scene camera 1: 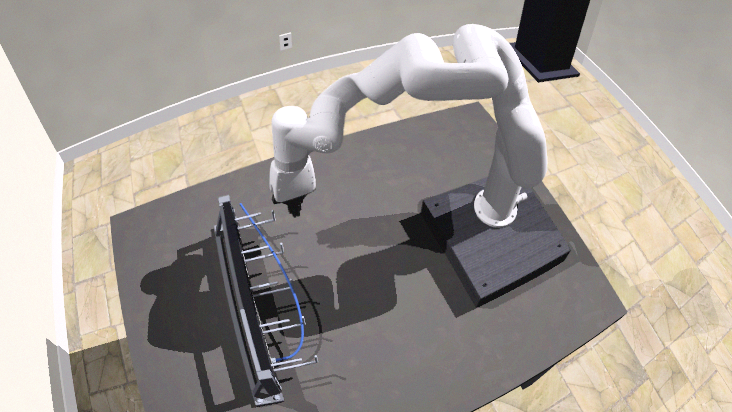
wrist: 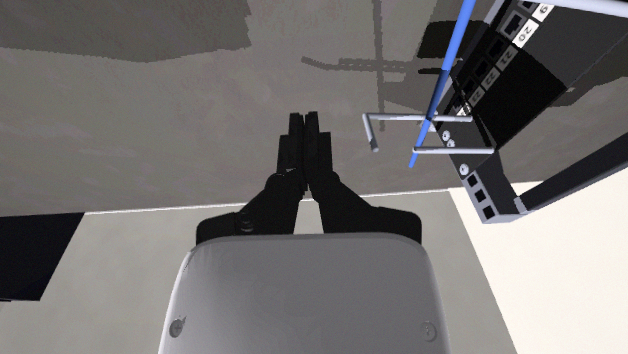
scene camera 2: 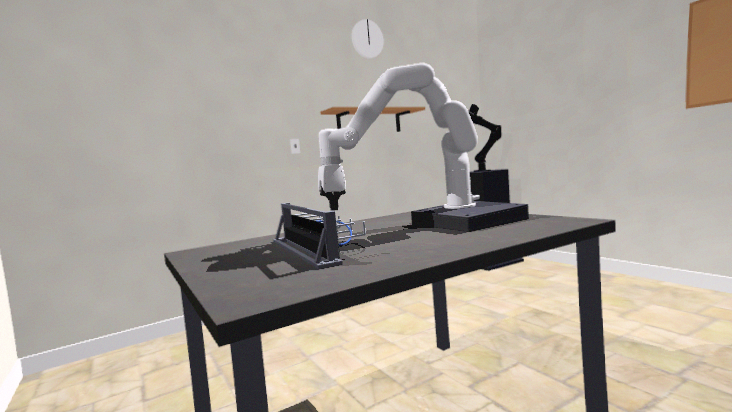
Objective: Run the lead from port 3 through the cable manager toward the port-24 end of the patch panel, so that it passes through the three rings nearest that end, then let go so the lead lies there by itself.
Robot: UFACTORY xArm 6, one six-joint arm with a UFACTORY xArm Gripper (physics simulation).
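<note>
The blue lead bows out from the near end of the patch panel and runs along the rings to the port-24 end. In the wrist view it crosses the end ring between its prongs, with its free tip just past it. In scene view 1 it also crosses the second ring and reaches the outer part of the third ring; whether it is inside there is unclear. My gripper is shut and empty, above and outside the end ring, apart from the lead.
The panel's frame stands on the dark table. Two further rings stick out toward the port-3 end, the outermost one nearest the frame's near foot. The robot's base block stands across the table from the panel.
</note>
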